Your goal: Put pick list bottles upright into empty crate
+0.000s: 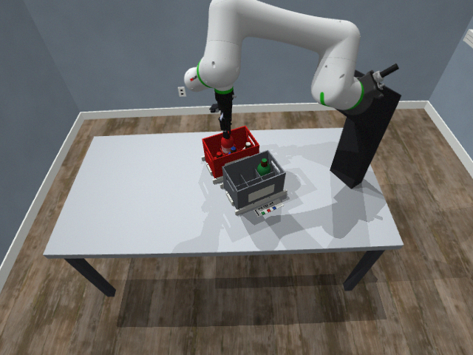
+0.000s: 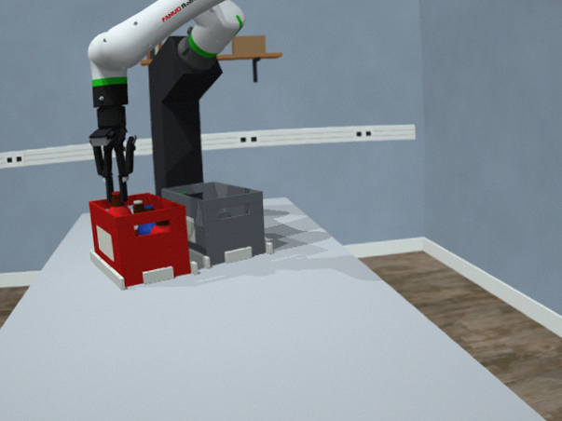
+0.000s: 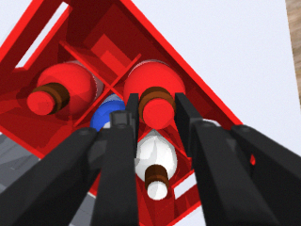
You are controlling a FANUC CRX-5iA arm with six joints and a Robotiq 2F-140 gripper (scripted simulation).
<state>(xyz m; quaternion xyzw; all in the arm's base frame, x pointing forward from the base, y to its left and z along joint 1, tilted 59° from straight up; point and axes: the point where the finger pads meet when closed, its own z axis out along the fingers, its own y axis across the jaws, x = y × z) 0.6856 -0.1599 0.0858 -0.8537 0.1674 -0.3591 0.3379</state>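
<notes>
Now: hand 8 cm above the red bottle. From my hand the other things lie so: white-capped bottle 13 cm behind, 1 cm to the left, 13 cm below; red crate 3 cm behind, 3 cm to the left, 14 cm below; blue-label bottle 6 cm behind, 6 cm to the left, 13 cm below.
</notes>
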